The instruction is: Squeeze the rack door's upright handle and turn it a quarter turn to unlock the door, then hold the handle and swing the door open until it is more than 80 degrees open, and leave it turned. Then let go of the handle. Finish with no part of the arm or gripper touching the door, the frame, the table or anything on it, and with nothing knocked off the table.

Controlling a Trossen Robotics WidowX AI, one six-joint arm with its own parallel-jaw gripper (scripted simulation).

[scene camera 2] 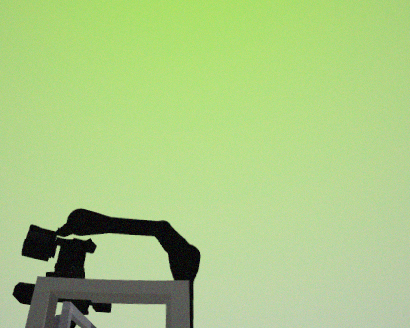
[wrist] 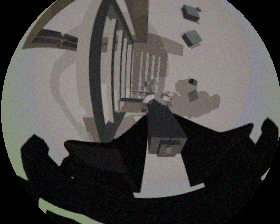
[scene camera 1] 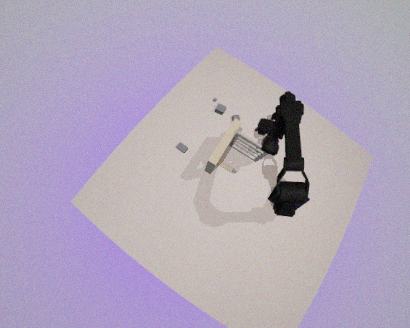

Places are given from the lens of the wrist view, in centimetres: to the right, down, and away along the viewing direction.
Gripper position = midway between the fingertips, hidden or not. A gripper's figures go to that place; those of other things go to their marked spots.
my gripper (wrist: pixel 158 117): 2, 1, 9
rack frame (wrist: pixel 52 39): -19, -15, 6
